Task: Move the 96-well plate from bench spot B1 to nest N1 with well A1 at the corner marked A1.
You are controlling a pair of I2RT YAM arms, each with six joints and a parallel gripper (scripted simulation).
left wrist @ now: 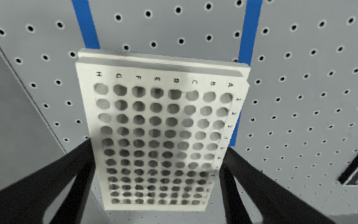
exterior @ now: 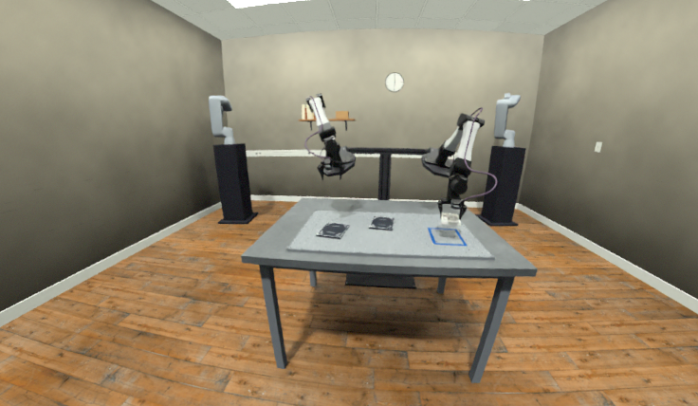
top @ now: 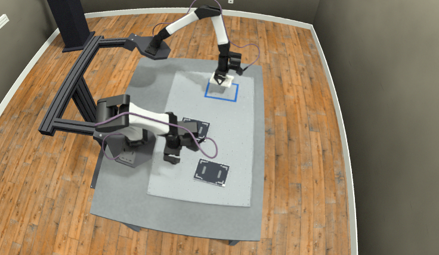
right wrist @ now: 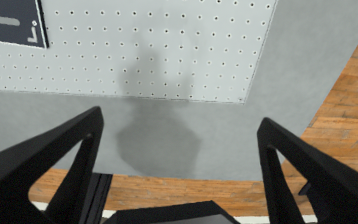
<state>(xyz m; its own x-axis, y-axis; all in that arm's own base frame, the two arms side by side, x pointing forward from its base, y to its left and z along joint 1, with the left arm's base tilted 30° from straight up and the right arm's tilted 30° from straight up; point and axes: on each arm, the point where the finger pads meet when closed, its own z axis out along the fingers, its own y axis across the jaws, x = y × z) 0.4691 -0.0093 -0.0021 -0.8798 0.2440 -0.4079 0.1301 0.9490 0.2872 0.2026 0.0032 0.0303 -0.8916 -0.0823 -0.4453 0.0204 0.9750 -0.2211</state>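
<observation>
My left hand is 30 cm to the left of the dark nest, 16 cm past it and 8 cm above it. Round my left hand: white 96-well plate: right at my left hand; then A1 label: 37 cm to the right, 10 cm behind, 8 cm below.
</observation>
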